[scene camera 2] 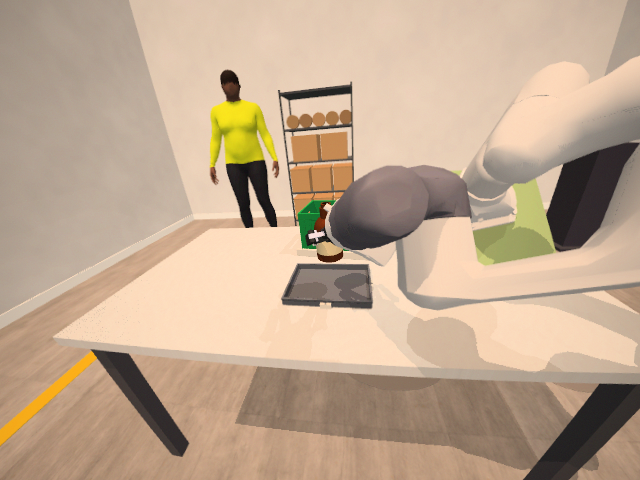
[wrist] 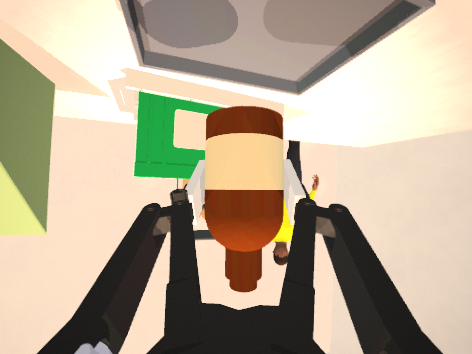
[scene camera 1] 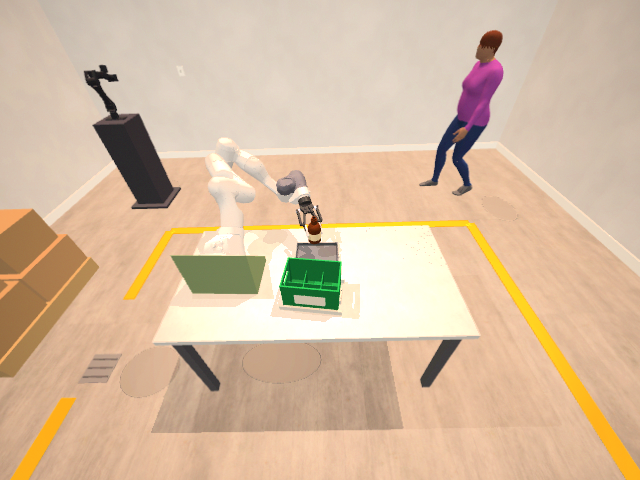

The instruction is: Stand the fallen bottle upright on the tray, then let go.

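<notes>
The brown bottle (scene camera 1: 314, 230) (scene camera 2: 329, 250) (wrist: 244, 165) with a cream label is held nearly upright, base down and neck up, with a slight lean in the scene camera 2 view. My gripper (scene camera 1: 312, 223) (wrist: 244, 171) is shut on its body, one finger on each side. In the scene camera 2 view the wrist hides most of the gripper. The shallow grey tray (scene camera 1: 316, 252) (scene camera 2: 326, 302) (wrist: 220, 72) lies flat on the table. The bottle's base is in the air above the level of the tray, apart from it. The exact gap is hard to tell.
A green divided crate (scene camera 1: 286, 297) (scene camera 2: 307, 227) (wrist: 155, 130) stands beside the tray, on the scene camera 1 side. A green slanted block (scene camera 1: 222, 273) (scene camera 2: 537, 206) (wrist: 25, 125) stands near the arm's base. Two people (scene camera 1: 480, 98) (scene camera 2: 237, 131) stand away from the table.
</notes>
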